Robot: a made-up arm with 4 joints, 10 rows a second.
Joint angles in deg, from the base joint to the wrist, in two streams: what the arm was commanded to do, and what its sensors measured. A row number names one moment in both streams.
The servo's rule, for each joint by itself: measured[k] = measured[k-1] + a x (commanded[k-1-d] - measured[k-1]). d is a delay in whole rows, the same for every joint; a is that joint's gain. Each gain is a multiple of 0.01, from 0.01 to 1. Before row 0 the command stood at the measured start. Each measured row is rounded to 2 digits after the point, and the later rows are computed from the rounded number. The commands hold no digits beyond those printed.
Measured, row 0:
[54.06, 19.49, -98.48, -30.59]
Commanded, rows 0 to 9:
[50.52, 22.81, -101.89, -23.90]
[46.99, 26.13, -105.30, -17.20]
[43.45, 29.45, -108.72, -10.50]
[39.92, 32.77, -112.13, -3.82]
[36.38, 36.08, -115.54, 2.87]
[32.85, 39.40, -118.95, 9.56]
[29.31, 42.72, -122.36, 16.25]
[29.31, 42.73, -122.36, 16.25]
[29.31, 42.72, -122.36, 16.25]
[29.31, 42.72, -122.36, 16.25]
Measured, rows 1 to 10:
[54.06, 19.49, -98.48, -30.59]
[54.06, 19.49, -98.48, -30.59]
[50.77, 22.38, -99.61, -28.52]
[47.25, 25.64, -101.49, -25.01]
[43.72, 28.95, -103.88, -20.51]
[40.19, 32.27, -106.60, -15.34]
[36.65, 35.58, -109.55, -9.69]
[33.12, 38.90, -112.65, -3.72]
[29.58, 42.22, -115.85, 2.47]
[29.33, 42.66, -118.00, 6.74]
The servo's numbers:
d 2
a 0.93 0.87 0.33 0.31

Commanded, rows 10 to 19:
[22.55, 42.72, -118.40, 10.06]
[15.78, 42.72, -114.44, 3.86]
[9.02, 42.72, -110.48, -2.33]
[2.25, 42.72, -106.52, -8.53]
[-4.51, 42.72, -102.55, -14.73]
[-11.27, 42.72, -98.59, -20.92]
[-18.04, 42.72, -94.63, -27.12]
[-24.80, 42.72, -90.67, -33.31]
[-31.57, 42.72, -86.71, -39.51]
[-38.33, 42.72, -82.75, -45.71]
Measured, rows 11 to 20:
[29.31, 42.71, -119.44, 9.69]
[29.31, 42.72, -120.40, 11.72]
[23.02, 42.72, -119.74, 11.21]
[16.29, 42.72, -117.99, 8.93]
[9.53, 42.72, -115.51, 5.44]
[2.76, 42.72, -112.54, 1.11]
[-4.00, 42.72, -109.24, -3.80]
[-10.76, 42.72, -105.73, -9.11]
[-17.53, 42.72, -102.07, -14.69]
[-24.29, 42.72, -98.31, -20.46]

